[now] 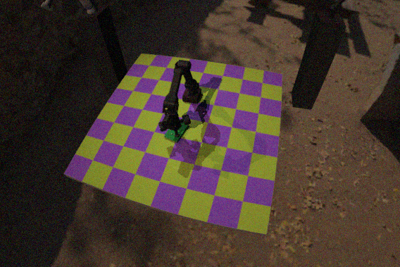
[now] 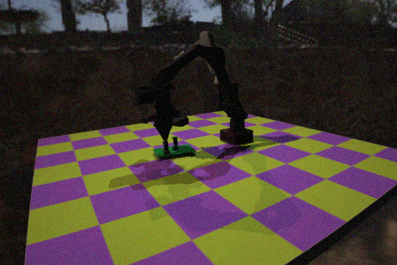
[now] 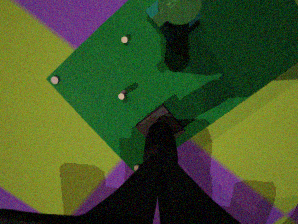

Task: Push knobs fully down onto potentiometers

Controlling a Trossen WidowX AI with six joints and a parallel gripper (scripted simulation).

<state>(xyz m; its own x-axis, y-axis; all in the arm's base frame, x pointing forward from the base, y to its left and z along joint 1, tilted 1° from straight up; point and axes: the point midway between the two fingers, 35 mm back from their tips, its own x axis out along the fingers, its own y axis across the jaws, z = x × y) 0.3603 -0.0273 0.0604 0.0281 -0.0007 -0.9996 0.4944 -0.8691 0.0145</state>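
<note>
The dark knob is 2 cm below my gripper tip. Also, from my gripper tip: green knob (6 cm behind, 4 cm to the right, 2 cm below).
</note>
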